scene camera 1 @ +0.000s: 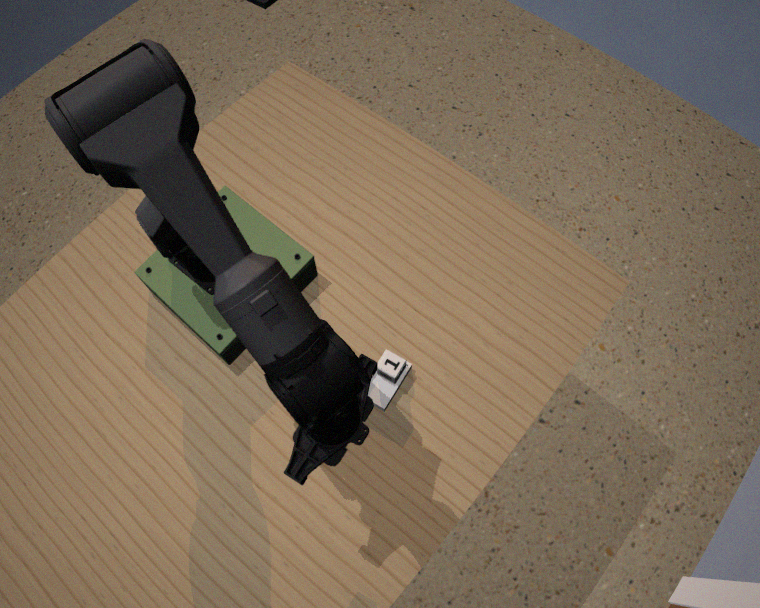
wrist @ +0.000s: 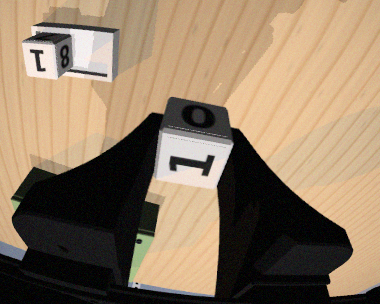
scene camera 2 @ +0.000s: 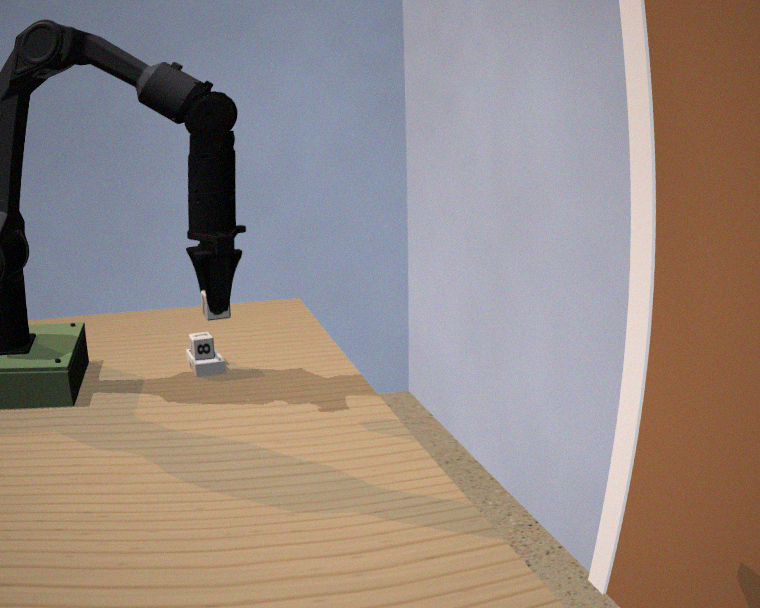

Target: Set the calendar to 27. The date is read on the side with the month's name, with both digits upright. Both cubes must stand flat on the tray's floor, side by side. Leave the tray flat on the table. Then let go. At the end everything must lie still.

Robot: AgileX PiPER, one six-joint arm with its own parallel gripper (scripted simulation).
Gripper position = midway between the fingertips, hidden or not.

I see my gripper (scene camera 2: 215, 307) and a white tray (scene camera 1: 381, 391).
The white tray is seen too in the wrist view (wrist: 95, 50). My gripper shows as well in scene camera 1 (scene camera 1: 338, 433) and in the wrist view (wrist: 192, 137).
